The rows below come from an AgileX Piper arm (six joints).
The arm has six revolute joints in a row. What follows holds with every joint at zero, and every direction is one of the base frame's. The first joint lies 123.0 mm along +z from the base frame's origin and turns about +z. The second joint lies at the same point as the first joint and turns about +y. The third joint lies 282.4 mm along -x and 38.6 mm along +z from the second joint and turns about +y. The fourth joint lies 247.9 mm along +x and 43.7 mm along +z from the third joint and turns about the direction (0.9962, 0, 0.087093). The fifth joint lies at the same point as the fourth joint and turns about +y. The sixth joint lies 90.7 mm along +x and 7.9 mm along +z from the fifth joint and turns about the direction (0.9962, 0, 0.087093). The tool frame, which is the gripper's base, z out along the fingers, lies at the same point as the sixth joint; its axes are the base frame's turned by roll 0.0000, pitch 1.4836 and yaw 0.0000 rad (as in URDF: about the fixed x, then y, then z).
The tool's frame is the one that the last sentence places.
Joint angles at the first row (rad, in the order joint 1, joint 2, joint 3, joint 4, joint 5, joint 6):
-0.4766, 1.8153, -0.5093, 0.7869, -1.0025, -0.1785
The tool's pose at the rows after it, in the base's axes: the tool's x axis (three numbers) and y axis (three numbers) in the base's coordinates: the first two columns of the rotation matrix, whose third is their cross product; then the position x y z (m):
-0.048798 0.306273 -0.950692 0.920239 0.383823 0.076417 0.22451 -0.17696 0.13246
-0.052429 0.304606 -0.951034 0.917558 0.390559 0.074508 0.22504 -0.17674 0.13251
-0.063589 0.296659 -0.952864 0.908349 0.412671 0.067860 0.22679 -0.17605 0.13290
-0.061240 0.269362 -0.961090 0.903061 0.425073 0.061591 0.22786 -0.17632 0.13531
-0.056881 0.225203 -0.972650 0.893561 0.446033 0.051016 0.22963 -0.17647 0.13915
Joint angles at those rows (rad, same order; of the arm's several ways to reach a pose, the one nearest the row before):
-0.4766, 1.8152, -0.5093, 0.7859, -1.0016, -0.1785
-0.4766, 1.8153, -0.5093, 0.7785, -1.0006, -0.1785
-0.4766, 1.8152, -0.5093, 0.7535, -0.9998, -0.1785
-0.4766, 1.8152, -0.5093, 0.7349, -1.0242, -0.1785
-0.4766, 1.8153, -0.5090, 0.7036, -1.0634, -0.1785

